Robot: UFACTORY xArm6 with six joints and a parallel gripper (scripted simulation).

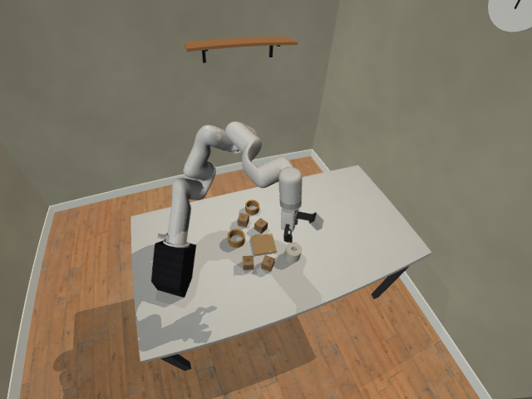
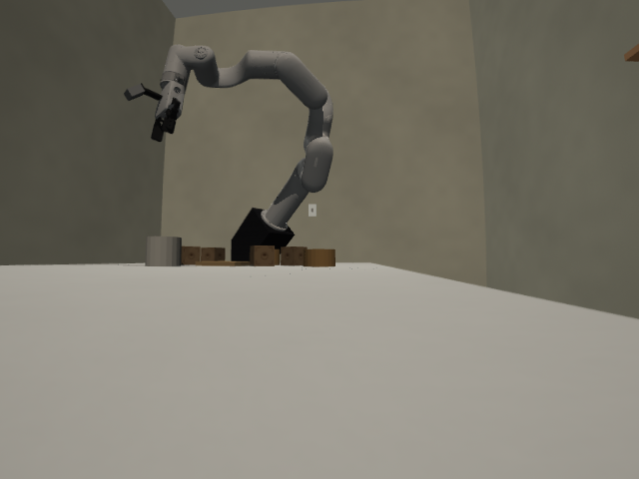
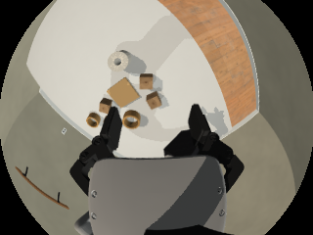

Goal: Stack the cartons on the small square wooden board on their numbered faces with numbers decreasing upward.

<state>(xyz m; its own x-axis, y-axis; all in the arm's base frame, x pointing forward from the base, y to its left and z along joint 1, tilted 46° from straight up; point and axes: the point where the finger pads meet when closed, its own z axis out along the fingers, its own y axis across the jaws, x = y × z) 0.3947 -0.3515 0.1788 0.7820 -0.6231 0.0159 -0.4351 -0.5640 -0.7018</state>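
Right now the wooden board is 380 mm below my hand, 200 mm to the left of it and 60 mm behind it. Also, from my hand: white roll: 350 mm below, 100 mm to the left, 80 mm ahead.
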